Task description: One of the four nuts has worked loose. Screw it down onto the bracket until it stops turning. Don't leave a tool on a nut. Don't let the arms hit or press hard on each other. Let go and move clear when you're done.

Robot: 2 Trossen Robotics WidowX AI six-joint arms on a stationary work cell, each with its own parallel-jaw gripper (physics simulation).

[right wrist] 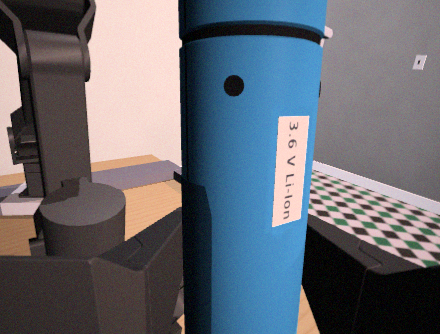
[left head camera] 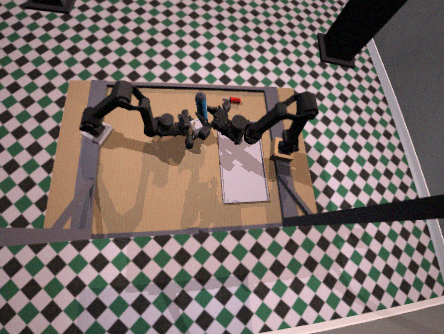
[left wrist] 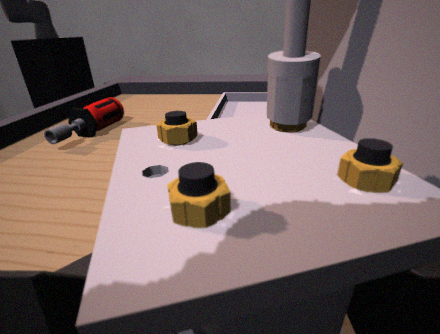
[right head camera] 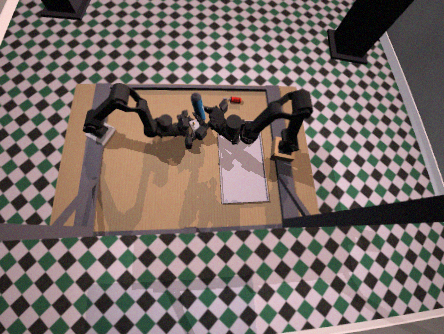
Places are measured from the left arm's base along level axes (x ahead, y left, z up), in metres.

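Where they show: right gripper, fingertip midpoint: (right wrist: 238, 218) (left head camera: 198, 108) (right head camera: 195, 109); left arm's base at its link origin: (left head camera: 95, 129) (right head camera: 99, 130); right arm's base at its link origin: (left head camera: 284, 148) (right head camera: 285, 147).
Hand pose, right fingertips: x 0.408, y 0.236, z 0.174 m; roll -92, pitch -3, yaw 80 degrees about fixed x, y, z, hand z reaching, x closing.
Things, the pixels of their top centre, and the offset from my right fingertips. "*": a spot on its surface instead.
- far right nut at its top centre: (left wrist: 288, 111) dx +0.035, dy +0.003, dz -0.125 m
- grey socket at a spot on its surface: (left wrist: 292, 90) * dx +0.027, dy -0.001, dz -0.117 m
- blue power screwdriver at its top centre: (left head camera: 204, 95) (right head camera: 199, 95) dx +0.020, dy -0.003, dz +0.109 m
- red tool at its top centre: (left wrist: 83, 107) (right head camera: 232, 98) (left head camera: 231, 98) dx +0.079, dy +0.246, dz -0.167 m
- white tray at its top centre: (right head camera: 241, 158) (left head camera: 242, 158) dx +0.266, dy -0.035, dz -0.180 m
My left gripper (left head camera: 193, 129) (right head camera: 191, 130) is shut on the white bracket (left head camera: 195, 123) (right head camera: 194, 123) (left wrist: 280, 170), whose plate bears yellow nuts on black studs. Three nuts (left wrist: 177, 131) (left wrist: 199, 204) (left wrist: 370, 172) stand uncovered in the left wrist view. The far right nut (left wrist: 288, 125) is mostly hidden under a grey socket (left wrist: 292, 90); a thin yellow band shows below it. My right gripper (left head camera: 205, 117) (right head camera: 202, 118) (right wrist: 238, 218) is shut on the blue power screwdriver (left head camera: 201, 105) (right head camera: 198, 106) (right wrist: 245, 150), which stands roughly upright above the bracket. How far that nut is down is hidden.
A red tool (left head camera: 235, 100) (right head camera: 235, 100) (left wrist: 103, 114) with a grey socket lies at the table's back. A white tray (left head camera: 245, 187) (right head camera: 245, 187) lies right of the middle, partly under the right arm. The two wrists are close together around the bracket.
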